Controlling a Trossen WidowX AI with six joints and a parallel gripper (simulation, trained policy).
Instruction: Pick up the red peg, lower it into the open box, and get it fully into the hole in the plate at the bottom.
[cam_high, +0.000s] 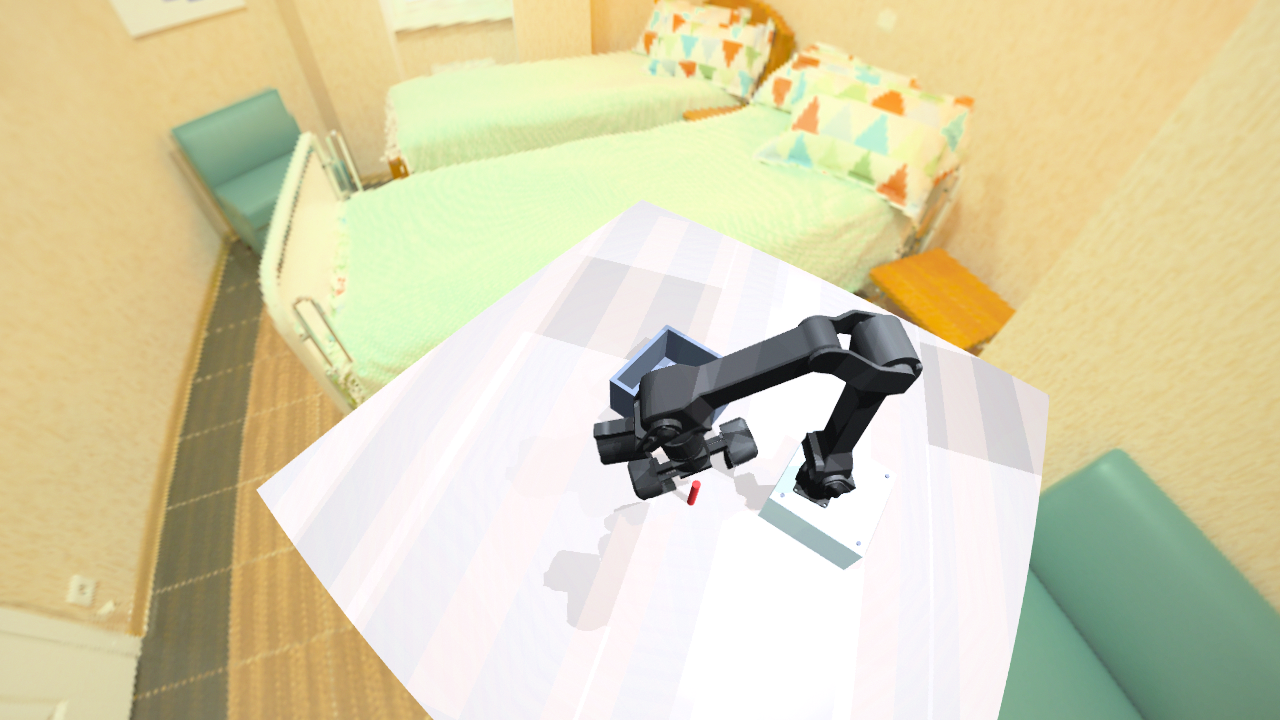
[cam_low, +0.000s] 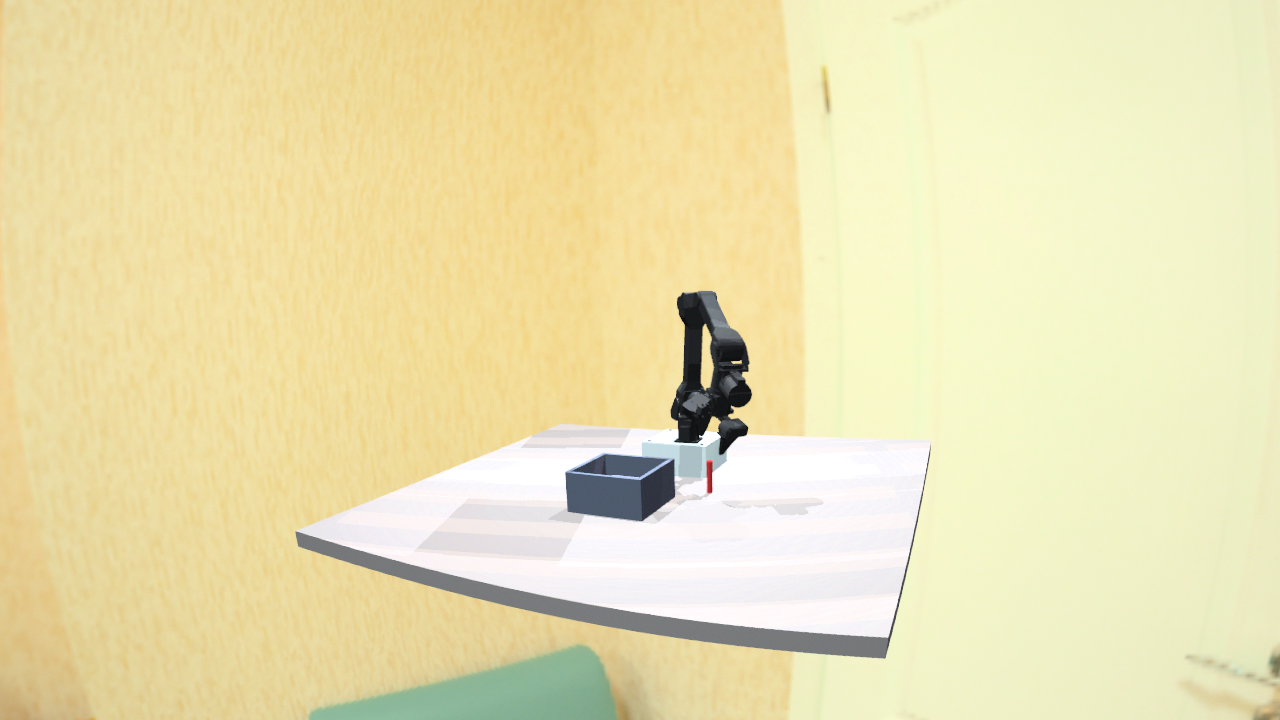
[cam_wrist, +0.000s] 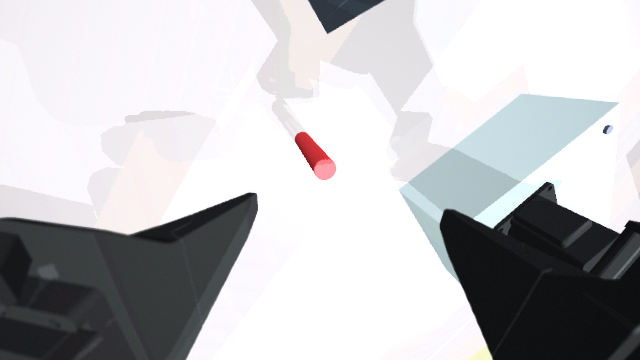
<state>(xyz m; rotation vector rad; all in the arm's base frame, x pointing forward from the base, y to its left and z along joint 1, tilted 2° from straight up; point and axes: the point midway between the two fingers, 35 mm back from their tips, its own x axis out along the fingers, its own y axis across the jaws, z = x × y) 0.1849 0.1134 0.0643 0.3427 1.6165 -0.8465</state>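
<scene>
Right now the red peg is 8 cm below my gripper tip. Also, from my gripper tip: blue-grey box 18 cm to the right, 14 cm ahead, 9 cm below.
</scene>
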